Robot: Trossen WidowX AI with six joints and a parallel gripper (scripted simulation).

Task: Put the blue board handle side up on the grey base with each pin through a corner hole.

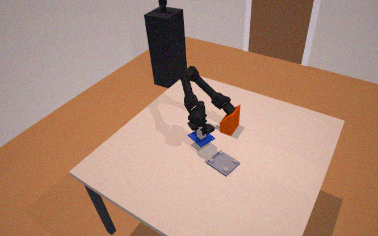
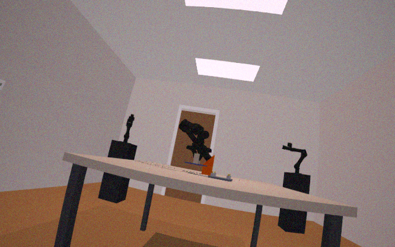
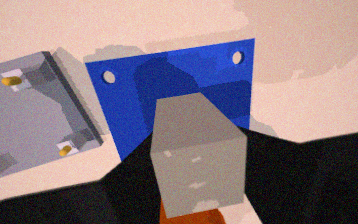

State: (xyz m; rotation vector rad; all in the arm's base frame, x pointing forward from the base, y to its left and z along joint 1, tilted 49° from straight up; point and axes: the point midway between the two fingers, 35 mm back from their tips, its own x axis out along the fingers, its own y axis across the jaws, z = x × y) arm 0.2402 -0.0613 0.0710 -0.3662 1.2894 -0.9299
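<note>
Right now my gripper tip is 19 cm to the right of the grey base, 9 cm above it and 8 cm short of it. The rest, counted from my gripper tip: blue board (1 cm below).
</note>
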